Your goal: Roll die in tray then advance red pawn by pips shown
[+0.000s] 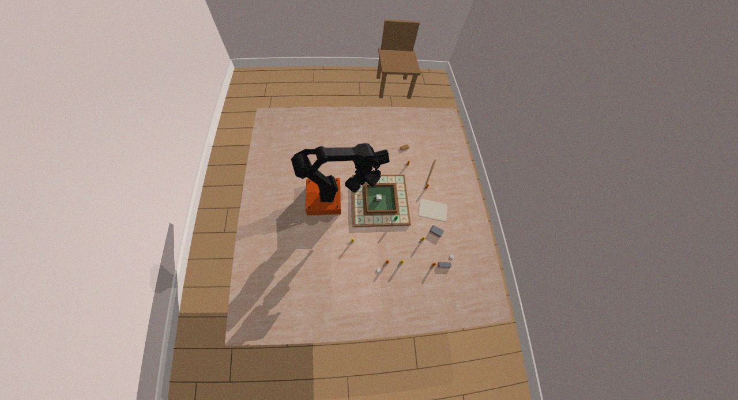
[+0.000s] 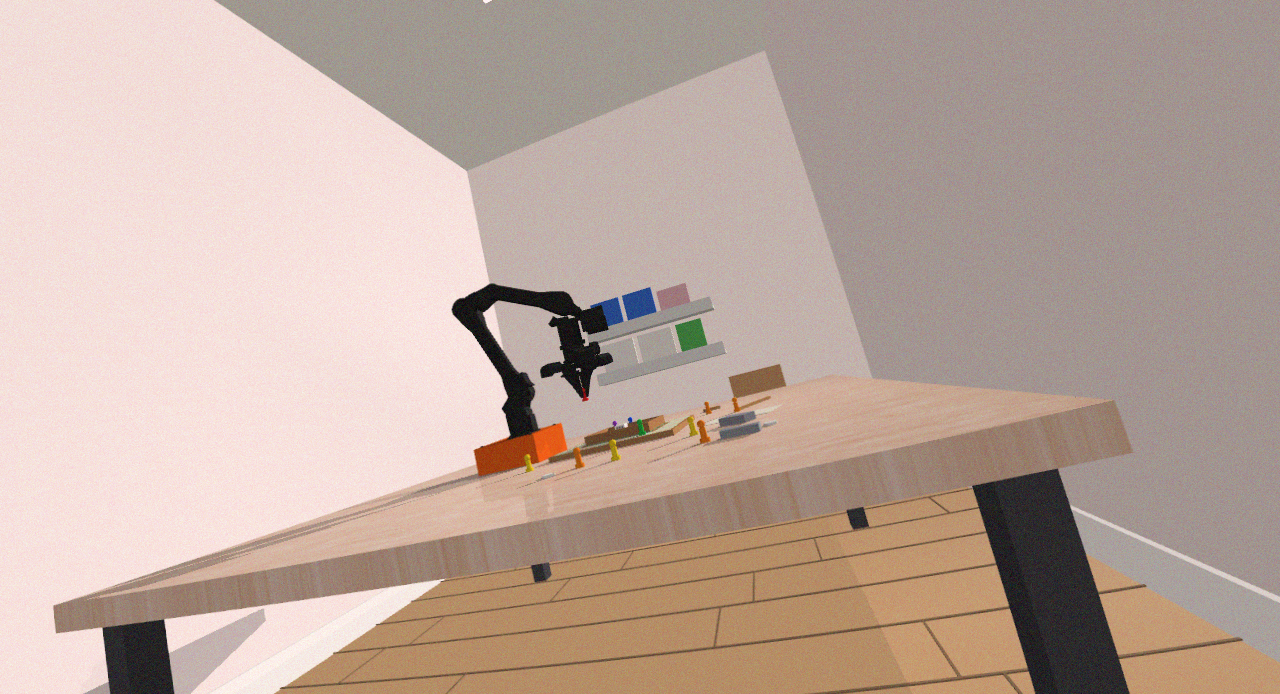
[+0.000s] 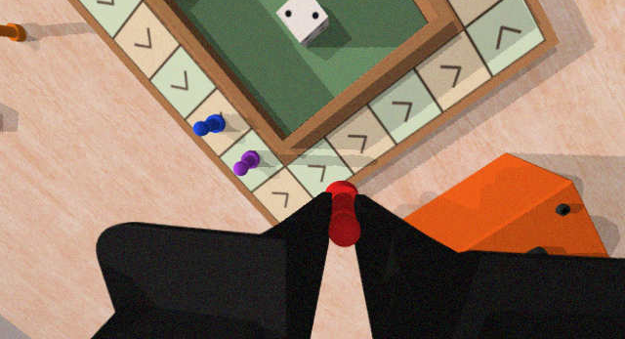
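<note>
Right now my gripper tip is 100 mm above the white die, 90 mm short of it and 30 mm to the left of it. Also, from my gripper tip: red pawn 10 mm above; then blue pawn 100 mm below, 80 mm to the left, 80 mm ahead; then purple pawn 100 mm below, 70 mm to the left, 30 mm ahead.
</note>
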